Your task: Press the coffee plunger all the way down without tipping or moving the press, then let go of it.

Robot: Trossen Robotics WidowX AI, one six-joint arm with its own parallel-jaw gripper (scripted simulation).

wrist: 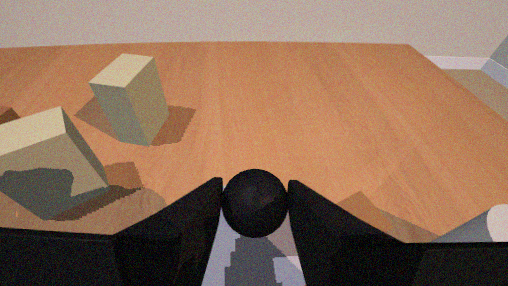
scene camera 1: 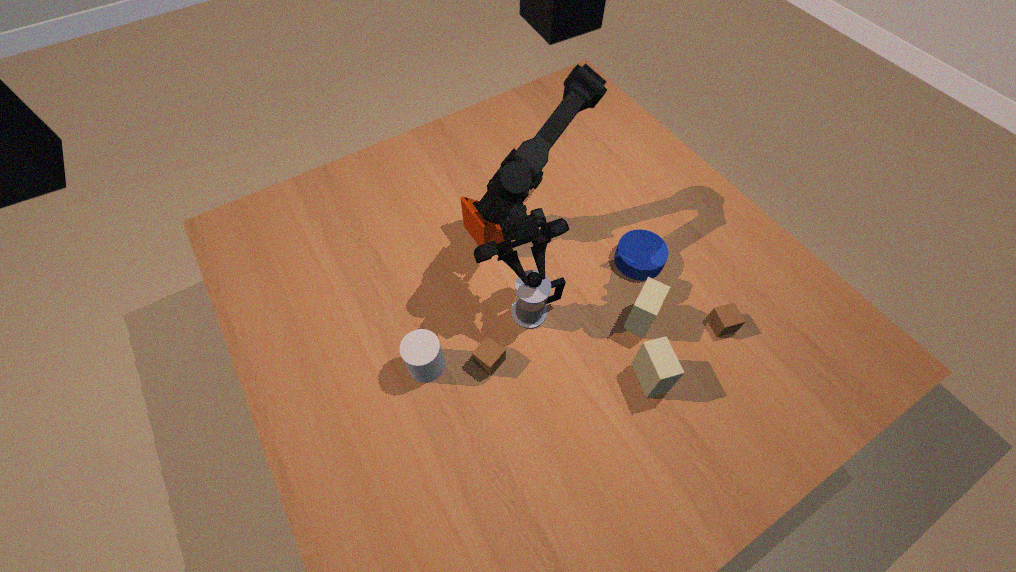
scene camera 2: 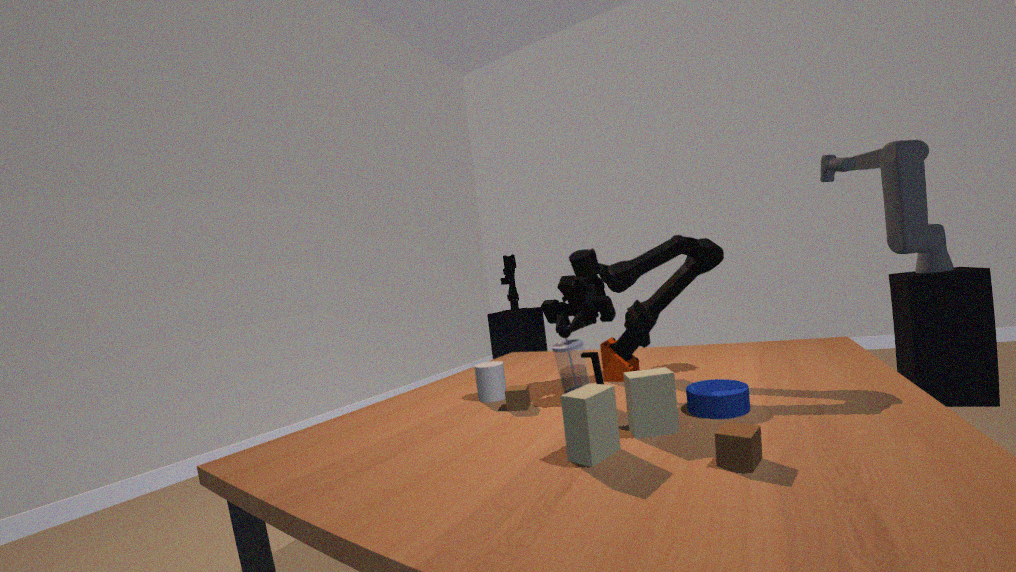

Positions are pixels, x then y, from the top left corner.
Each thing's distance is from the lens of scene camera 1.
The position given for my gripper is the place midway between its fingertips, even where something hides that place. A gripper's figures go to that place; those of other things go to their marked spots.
my gripper (scene camera 1: 535,282): 0.94 m
coffee press (scene camera 1: 529,311): 1.01 m
